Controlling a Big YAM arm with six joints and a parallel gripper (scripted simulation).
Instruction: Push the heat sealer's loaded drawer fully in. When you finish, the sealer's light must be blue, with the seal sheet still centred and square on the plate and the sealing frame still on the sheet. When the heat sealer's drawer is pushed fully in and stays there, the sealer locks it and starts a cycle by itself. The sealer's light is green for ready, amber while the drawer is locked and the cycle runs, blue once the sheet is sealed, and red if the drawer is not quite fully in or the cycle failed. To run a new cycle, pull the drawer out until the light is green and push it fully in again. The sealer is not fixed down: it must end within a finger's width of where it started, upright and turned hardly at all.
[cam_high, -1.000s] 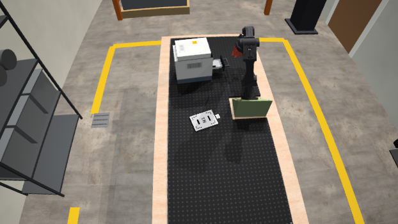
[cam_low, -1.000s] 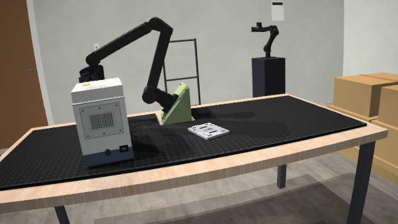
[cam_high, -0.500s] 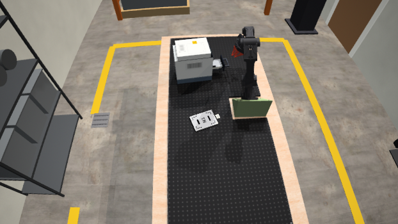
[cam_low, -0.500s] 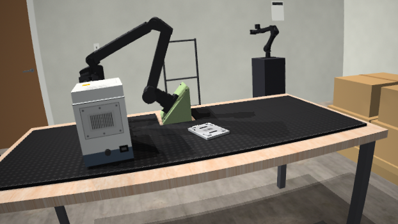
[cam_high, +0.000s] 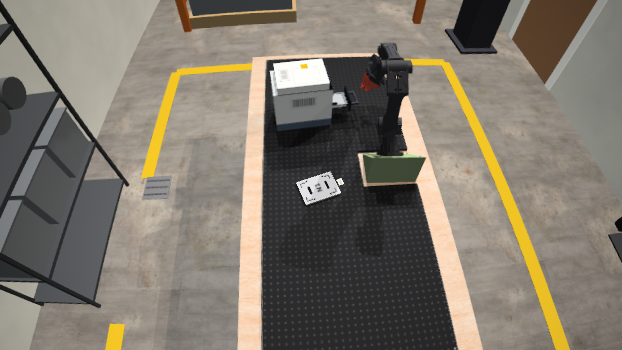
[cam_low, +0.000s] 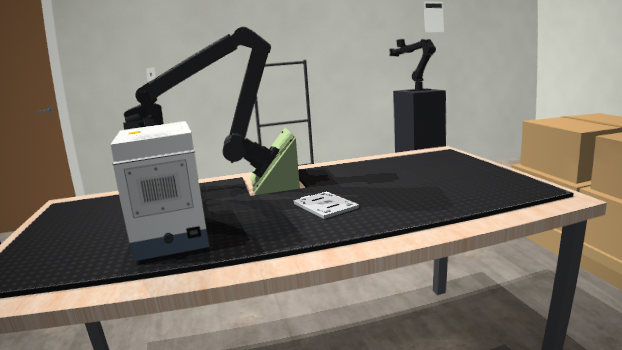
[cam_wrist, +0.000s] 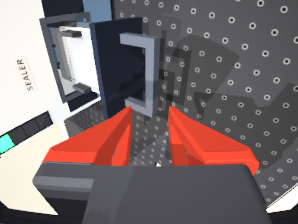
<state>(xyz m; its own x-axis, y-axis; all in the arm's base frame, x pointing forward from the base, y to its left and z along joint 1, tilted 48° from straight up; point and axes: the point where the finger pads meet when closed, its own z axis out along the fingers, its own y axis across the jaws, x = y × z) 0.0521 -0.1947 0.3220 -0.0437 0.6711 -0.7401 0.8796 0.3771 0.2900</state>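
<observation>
Now: hand 150 mm short of the dark sealer drawer, 70 mm above it and 10 mm to the right of it. Also, from my hand: white tag: 430 mm to the left, 190 mm ahead, 150 mm below.
</observation>
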